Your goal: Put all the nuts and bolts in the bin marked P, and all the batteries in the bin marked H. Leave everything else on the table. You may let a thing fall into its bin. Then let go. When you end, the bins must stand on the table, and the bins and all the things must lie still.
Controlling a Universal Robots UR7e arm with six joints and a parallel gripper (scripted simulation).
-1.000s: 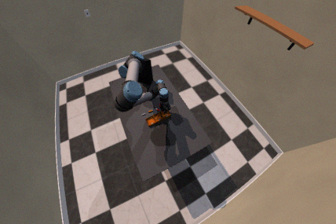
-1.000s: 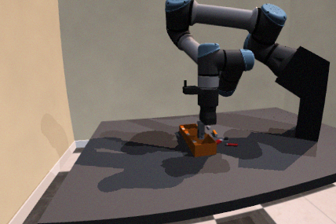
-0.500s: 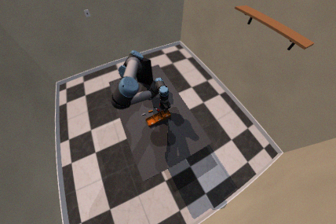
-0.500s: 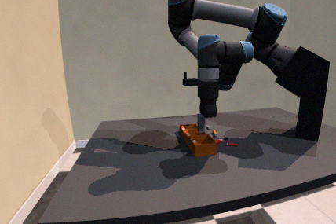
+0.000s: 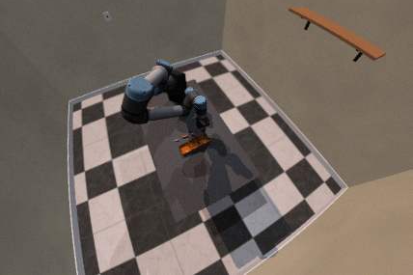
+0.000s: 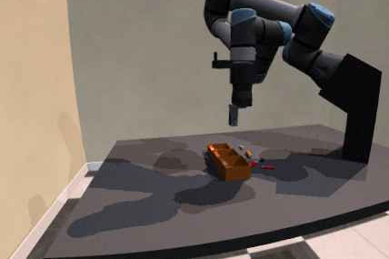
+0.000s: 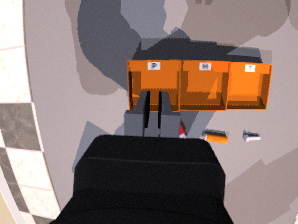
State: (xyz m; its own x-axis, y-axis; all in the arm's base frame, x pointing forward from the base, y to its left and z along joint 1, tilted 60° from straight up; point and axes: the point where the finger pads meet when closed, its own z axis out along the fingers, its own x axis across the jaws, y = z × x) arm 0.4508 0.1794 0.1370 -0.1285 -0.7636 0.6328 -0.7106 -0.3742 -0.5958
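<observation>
The orange battery is 18 cm below my hand, 13 cm behind it and 10 cm to the right of it. Round my hand: red battery (18 cm below, 13 cm behind, 2 cm to the left); then orange three-compartment bin (16 cm below, 8 cm to the right, 2 cm behind); then dark nut (18 cm below, 15 cm behind, 4 cm to the right).
</observation>
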